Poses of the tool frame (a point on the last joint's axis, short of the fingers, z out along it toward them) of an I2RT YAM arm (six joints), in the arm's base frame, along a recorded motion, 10 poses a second.
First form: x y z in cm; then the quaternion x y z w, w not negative.
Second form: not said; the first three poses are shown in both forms.
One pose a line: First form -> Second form
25.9 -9.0 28.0 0.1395 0.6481 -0.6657 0.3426 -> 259 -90 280 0.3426 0.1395 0.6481 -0.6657
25.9 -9.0 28.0 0.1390 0.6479 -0.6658 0.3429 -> 259 -90 280 0.3429 0.1390 0.6479 -0.6658
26.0 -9.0 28.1 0.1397 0.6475 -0.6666 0.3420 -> 260 -90 281 0.3420 0.1397 0.6475 -0.6666
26.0 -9.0 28.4 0.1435 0.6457 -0.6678 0.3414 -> 260 -90 284 0.3414 0.1435 0.6457 -0.6678
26.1 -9.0 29.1 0.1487 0.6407 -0.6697 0.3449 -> 261 -90 291 0.3449 0.1487 0.6407 -0.6697
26.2 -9.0 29.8 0.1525 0.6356 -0.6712 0.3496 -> 262 -90 298 0.3496 0.1525 0.6356 -0.6712
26.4 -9.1 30.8 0.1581 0.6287 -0.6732 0.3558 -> 264 -91 308 0.3558 0.1581 0.6287 -0.6732
